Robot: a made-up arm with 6 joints.
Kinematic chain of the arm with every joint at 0, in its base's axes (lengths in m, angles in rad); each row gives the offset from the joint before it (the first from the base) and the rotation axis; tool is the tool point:
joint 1: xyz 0 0 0.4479 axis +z
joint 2: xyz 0.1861 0 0 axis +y
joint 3: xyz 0 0 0.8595 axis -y
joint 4: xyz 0 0 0.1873 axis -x
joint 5: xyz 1.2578 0 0 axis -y
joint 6: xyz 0.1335 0 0 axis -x
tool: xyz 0 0 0
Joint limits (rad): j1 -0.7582..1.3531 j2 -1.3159..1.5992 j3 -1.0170..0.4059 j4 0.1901..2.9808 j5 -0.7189..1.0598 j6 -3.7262..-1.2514
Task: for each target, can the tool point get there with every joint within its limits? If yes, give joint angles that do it. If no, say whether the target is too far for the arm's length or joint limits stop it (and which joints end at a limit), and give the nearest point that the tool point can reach.
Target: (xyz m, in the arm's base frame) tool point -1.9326 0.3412 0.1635
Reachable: no: joint limits stop it (at a limit: joint 2, joint 3, joint 5) | nearest point -0.1104 0.0195 -0.3669 | short by 1.925 m
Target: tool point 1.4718 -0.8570 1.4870
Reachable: yes | joints -0.5322 0.1463 0.1419 0.8313 0.0851 -3.4781
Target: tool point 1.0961 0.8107 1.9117
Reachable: yes | joints 0.6377 -0.1023 0.2123 1.7453 -0.0092 -3.2106
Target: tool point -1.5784 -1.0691 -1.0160
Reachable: no: joint limits stop it (at a limit: joint 1, joint 2, joint 5) | nearest point -0.0098 -0.1117 -0.5409 | short by 1.898 m
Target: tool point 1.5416 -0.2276 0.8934
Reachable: yes | joints -0.1579 0.0353 -0.4105 0.7685 0.1908 -2.3911
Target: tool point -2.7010 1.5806 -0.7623
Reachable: no: too far | nearest point 0.0936 0.9624 -0.7623 | short by 2.862 m
